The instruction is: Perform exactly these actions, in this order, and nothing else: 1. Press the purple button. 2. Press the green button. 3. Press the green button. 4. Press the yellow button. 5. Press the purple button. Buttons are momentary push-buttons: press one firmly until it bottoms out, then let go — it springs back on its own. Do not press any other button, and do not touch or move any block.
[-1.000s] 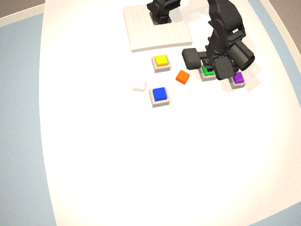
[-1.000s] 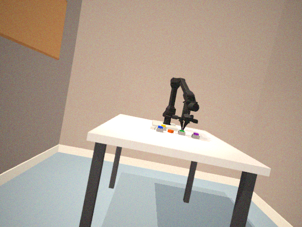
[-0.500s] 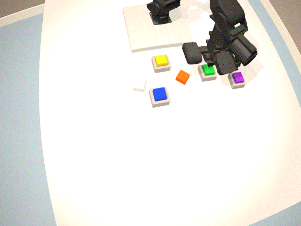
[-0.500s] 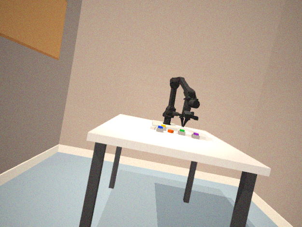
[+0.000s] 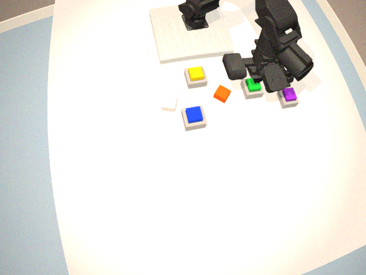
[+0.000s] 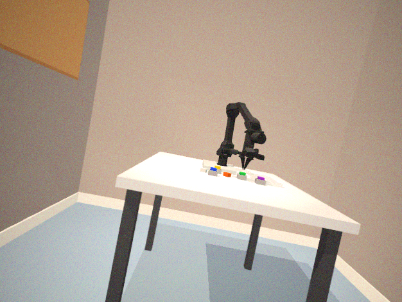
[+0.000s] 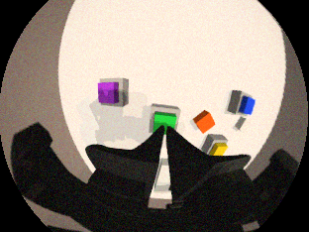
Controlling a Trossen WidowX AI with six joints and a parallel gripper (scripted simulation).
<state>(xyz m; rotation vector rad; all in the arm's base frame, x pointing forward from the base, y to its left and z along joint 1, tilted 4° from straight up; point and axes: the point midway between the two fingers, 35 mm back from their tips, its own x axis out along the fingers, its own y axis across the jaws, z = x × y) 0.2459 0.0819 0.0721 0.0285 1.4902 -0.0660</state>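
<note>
Now: the green button 2 cm below my gripper tip. The rest, counted from my gripper tip: purple button: 4 cm ahead, 9 cm to the left, 2 cm below; yellow button: 7 cm behind, 13 cm to the right, 2 cm below; orange block: 1 cm behind, 8 cm to the right, 5 cm below.
</note>
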